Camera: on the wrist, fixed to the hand. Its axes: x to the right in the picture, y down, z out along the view.
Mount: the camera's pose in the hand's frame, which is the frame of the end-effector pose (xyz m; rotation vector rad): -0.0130 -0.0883 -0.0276 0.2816 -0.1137 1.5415
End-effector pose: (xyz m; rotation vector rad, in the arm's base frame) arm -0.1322 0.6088 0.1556 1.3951 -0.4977 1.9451
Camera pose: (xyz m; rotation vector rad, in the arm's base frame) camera -0.0850 0.6841 0.1267 -0.8474 1.1113 -1.9697
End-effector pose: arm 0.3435 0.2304 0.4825 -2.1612 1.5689 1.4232
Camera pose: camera 0.4300 0.2640 0.4716 0.3231 -2.6087 -0.9751
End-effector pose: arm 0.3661 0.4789 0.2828 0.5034 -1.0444 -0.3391
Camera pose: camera 0.3818 0.4178 0.2138 -0.1763 -1.3099 1.1611
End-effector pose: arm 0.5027 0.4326 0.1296 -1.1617 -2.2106 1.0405
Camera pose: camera 0.4834 0.4010 0.2154 2.3812 0.7013 -1.5954
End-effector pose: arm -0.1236 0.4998 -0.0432 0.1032 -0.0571 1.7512
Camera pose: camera -0.0355 0.5058 -0.0737 -0.4016 -0.0462 -2.9381
